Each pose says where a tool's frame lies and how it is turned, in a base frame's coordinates. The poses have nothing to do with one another.
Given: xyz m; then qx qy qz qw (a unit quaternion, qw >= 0).
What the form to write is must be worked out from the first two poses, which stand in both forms.
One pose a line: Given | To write
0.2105, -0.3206, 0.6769, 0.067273, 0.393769, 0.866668, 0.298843 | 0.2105, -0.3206, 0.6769, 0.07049, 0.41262, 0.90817, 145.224
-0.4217, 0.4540, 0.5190, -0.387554, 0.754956, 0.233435, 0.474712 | -0.4217, 0.4540, 0.5190, -0.44033, 0.85777, 0.26522, 123.319
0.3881, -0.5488, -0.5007, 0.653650, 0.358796, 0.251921, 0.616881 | 0.3881, -0.5488, -0.5007, 0.83050, 0.45587, 0.32008, 103.823
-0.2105, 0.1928, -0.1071, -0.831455, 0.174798, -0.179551, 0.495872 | -0.2105, 0.1928, -0.1071, -0.95746, 0.20129, -0.20676, 120.545
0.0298, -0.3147, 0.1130, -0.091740, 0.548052, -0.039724, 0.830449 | 0.0298, -0.3147, 0.1130, -0.16468, 0.98377, -0.07131, 67.710
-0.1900, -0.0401, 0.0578, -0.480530, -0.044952, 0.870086, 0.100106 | -0.1900, -0.0401, 0.0578, -0.48296, -0.04518, 0.87448, 168.509
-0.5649, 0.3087, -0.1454, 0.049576, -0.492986, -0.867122, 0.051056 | -0.5649, 0.3087, -0.1454, 0.04964, -0.49363, -0.86825, 174.147
